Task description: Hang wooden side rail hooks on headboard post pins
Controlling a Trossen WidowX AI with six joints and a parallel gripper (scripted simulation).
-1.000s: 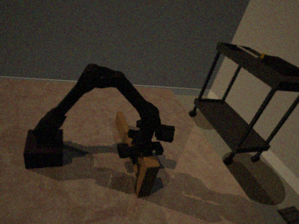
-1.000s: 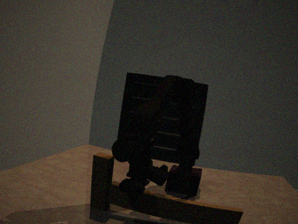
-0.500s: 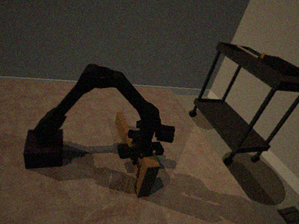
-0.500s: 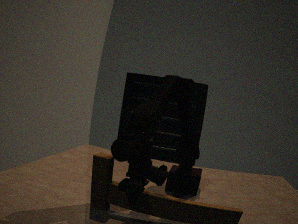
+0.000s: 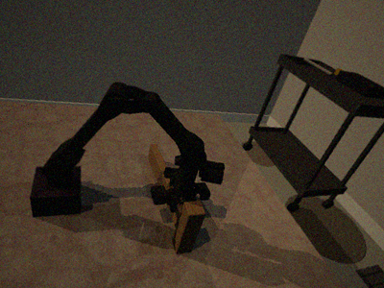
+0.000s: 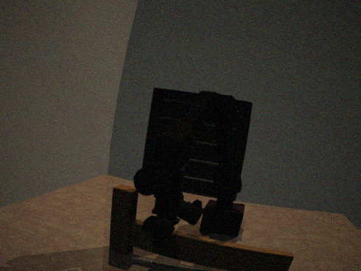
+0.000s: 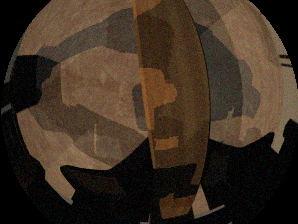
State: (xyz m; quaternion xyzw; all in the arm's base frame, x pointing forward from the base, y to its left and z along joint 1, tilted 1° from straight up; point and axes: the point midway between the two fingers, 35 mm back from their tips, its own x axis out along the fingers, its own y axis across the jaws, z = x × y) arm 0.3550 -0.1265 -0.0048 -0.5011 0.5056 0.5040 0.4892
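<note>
My gripper tip is 100 mm to the left of the headboard post and 40 mm below it.
</note>
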